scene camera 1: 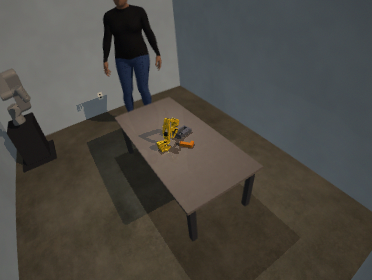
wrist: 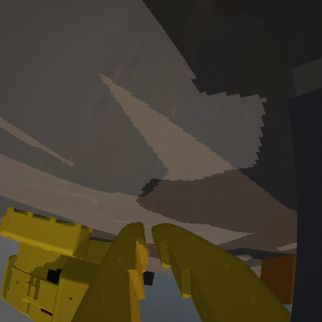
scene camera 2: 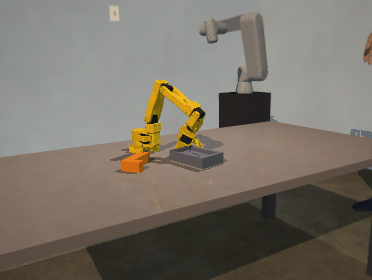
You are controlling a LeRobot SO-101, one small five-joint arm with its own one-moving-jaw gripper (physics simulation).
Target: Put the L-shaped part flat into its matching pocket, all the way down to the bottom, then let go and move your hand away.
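The orange L-shaped part (scene camera 1: 187, 144) (scene camera 2: 132, 165) (wrist: 278, 278) lies on the table in front of the arm's base, outside the tray. The dark grey tray (scene camera 1: 184, 132) (scene camera 2: 186, 159) (wrist: 312, 200) stands on the table beside it, apart from it. Its walls hide most of its inside in the scene camera 2 view, and the pocket's outline cannot be made out. My yellow gripper (wrist: 148, 226) is shut and empty, its jaw tips side by side. It is low, beside the tray's far side in the scene camera 2 view, where its tips are partly hidden. It does not touch the orange part.
The yellow arm's base (scene camera 1: 163, 146) (scene camera 2: 145, 139) (wrist: 45, 270) stands on the brown table (scene camera 1: 210, 170) (scene camera 2: 75, 200), close behind the orange part. A grey robot arm (scene camera 1: 17, 95) (scene camera 2: 254, 47) stands on a black pedestal away from the table. A person (scene camera 1: 127, 37) stands beyond the table's far end.
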